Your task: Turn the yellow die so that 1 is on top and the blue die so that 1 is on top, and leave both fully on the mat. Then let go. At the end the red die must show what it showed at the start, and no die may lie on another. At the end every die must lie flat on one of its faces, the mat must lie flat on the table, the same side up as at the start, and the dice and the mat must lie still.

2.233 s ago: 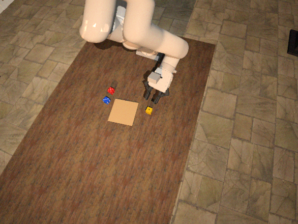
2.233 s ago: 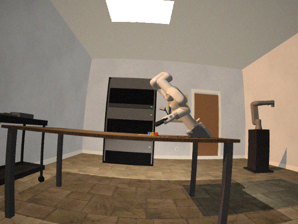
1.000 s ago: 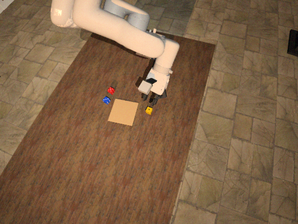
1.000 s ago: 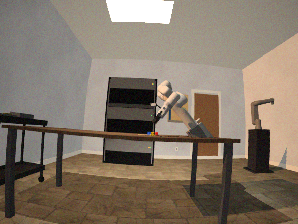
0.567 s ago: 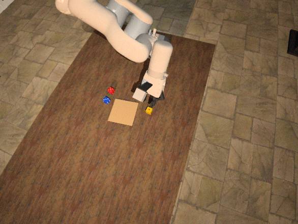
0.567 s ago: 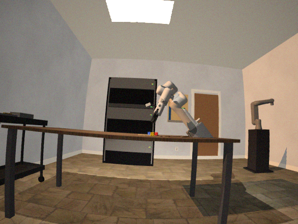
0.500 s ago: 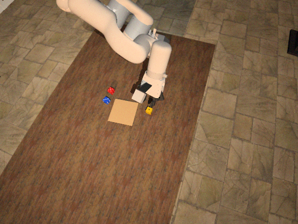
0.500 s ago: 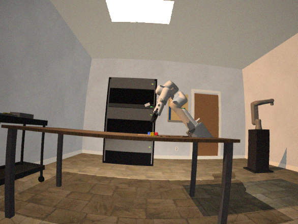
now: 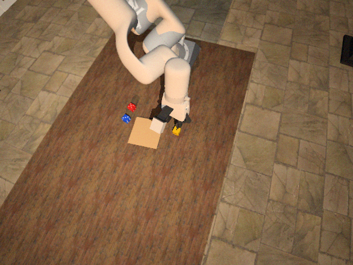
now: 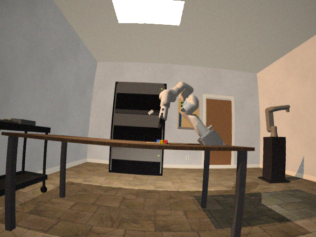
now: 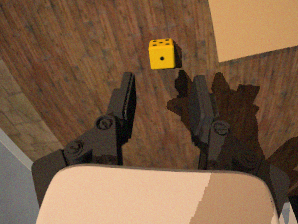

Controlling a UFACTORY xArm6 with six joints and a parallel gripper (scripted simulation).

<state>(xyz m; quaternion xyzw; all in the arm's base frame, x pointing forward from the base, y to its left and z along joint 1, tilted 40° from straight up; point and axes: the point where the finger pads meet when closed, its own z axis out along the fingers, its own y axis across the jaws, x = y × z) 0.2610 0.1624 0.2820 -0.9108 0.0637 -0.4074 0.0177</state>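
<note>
My gripper is now 1 cm past the yellow die and 12 cm above it. Also, from my hand: red die 3 cm behind, 26 cm to the right, 12 cm below; tan mat 5 cm ahead, 13 cm to the right, 13 cm below; blue die 3 cm ahead, 25 cm to the right, 12 cm below.
</note>
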